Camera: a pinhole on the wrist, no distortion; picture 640 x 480 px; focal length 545.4 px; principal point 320.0 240.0 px. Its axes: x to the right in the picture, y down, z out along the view. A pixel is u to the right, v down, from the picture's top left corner.
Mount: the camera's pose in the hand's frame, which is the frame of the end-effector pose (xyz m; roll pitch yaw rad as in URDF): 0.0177 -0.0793 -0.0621 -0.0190 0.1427 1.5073
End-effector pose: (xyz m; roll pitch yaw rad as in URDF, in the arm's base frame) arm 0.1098 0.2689 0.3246 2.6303 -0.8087 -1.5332
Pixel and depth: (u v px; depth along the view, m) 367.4 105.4 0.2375
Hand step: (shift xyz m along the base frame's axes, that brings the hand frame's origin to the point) -0.0525 -0.1720 -0.0583
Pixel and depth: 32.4 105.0 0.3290
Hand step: 0.0519 -0.3134 -0.1835
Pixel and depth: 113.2 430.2 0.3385
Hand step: -0.0042 -0.1588 -0.3055
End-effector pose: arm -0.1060 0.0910 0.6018 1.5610 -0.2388 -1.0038
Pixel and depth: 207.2 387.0 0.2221
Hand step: -0.1518 -0.0669 -0.0963
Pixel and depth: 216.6 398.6 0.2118
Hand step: -0.1436 -0.0591 -0.0925
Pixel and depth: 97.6 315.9 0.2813
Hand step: -0.1944 -0.1291 -0.1509
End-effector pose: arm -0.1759 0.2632 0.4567 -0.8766 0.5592 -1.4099
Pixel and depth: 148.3 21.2 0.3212
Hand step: 0.1603 -0.2434 0.1672
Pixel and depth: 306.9 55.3 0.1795
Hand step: 0.0709 -0.1198 0.0632
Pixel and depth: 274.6 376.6 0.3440
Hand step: 0.1882 -0.0248 0.2259
